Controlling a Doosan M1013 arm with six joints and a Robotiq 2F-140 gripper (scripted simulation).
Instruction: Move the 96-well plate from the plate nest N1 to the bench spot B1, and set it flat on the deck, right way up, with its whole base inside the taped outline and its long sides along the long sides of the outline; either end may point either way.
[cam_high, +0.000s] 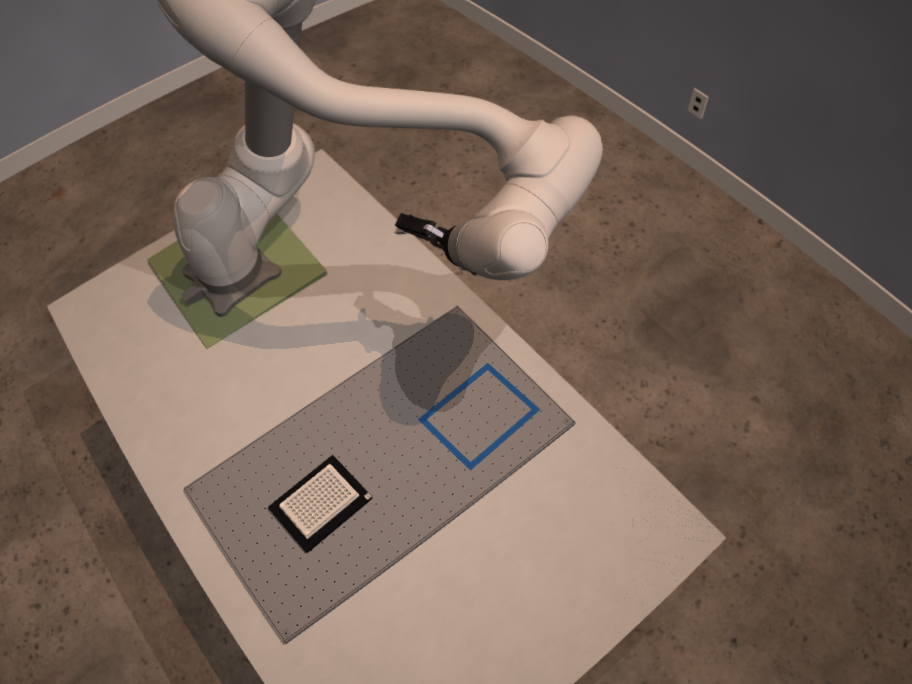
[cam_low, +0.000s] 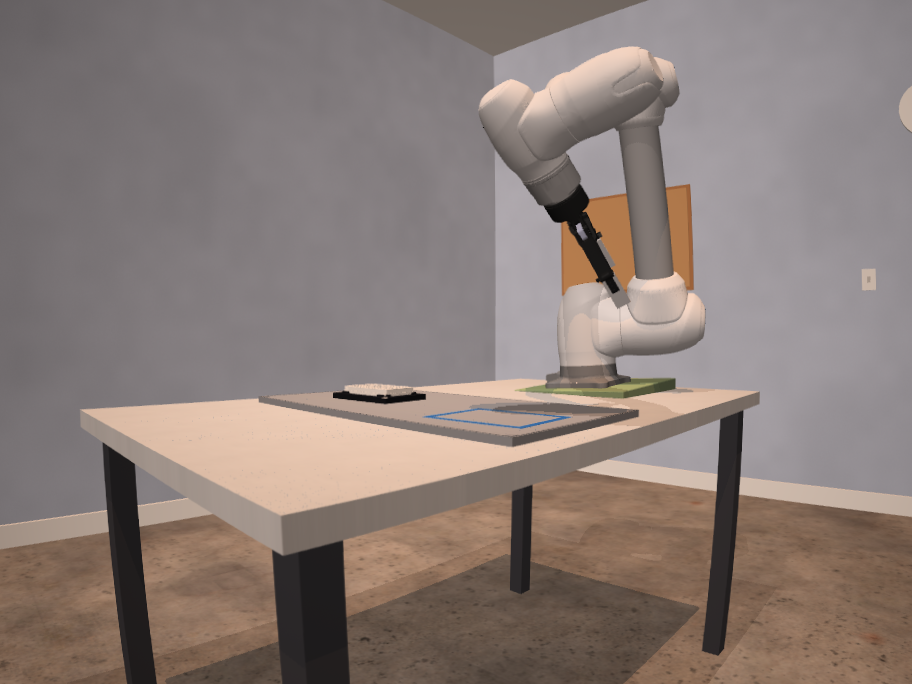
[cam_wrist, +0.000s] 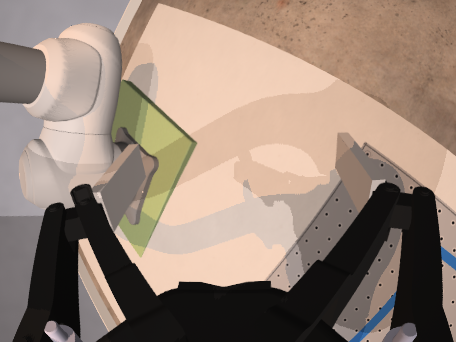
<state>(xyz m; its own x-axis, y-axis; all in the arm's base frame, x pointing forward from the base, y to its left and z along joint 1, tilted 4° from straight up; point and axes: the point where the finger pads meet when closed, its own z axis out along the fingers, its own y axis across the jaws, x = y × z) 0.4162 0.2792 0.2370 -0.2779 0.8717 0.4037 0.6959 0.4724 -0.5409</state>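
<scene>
Right now the white 96-well plate is 450 mm to the right of my hand, 220 mm below it and 170 mm ahead of it. The rest, counted from my hand: black plate nest: 450 mm to the right, 230 mm below, 170 mm ahead.
</scene>
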